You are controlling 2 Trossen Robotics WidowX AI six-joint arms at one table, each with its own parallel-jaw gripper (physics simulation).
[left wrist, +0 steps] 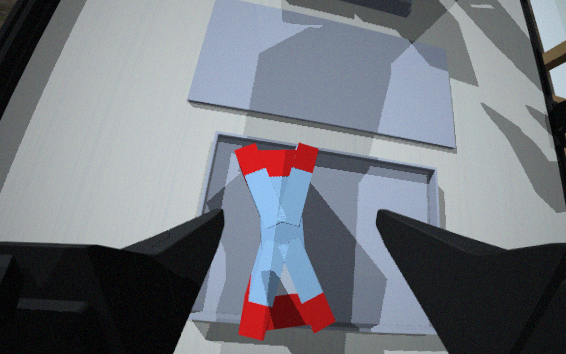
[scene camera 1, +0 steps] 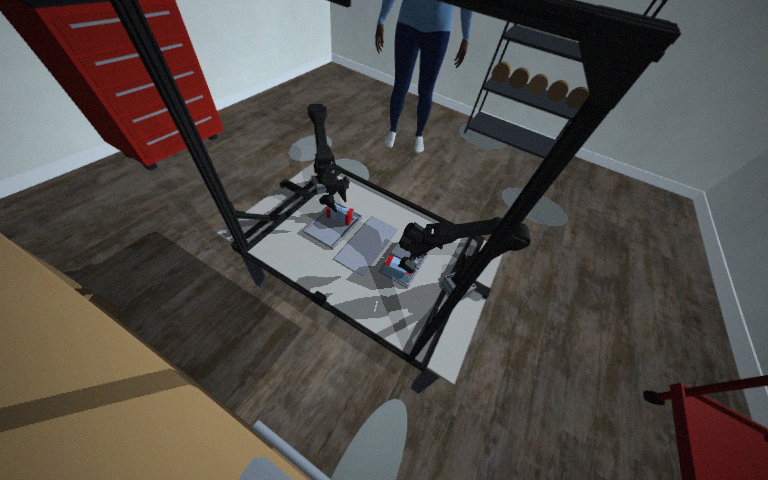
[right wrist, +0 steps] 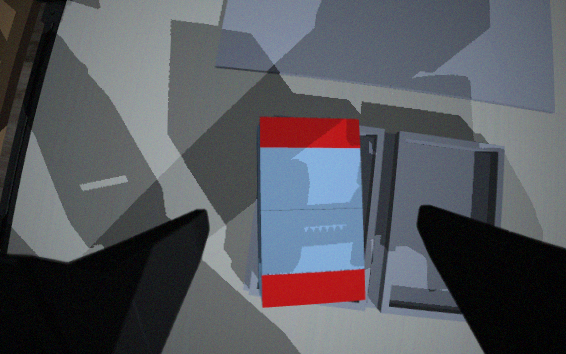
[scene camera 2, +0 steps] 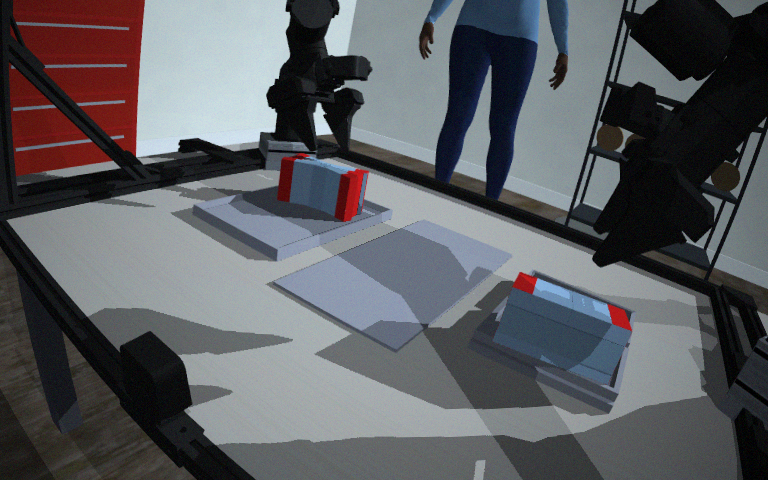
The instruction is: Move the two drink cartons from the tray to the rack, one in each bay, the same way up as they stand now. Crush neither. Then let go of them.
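A blue carton with red ends stands in the tray; its middle is pinched in and its ends flare out. Another blue and red carton leans slightly in one bay of the rack. In the right wrist view the other bay, right of it, is empty. My left gripper is open above the tray carton, which shows between its fingers. My right gripper is open above the rack carton, not touching it.
A flat grey panel lies between tray and rack. A black frame edges the table, with a dark block on it. A person stands behind the table.
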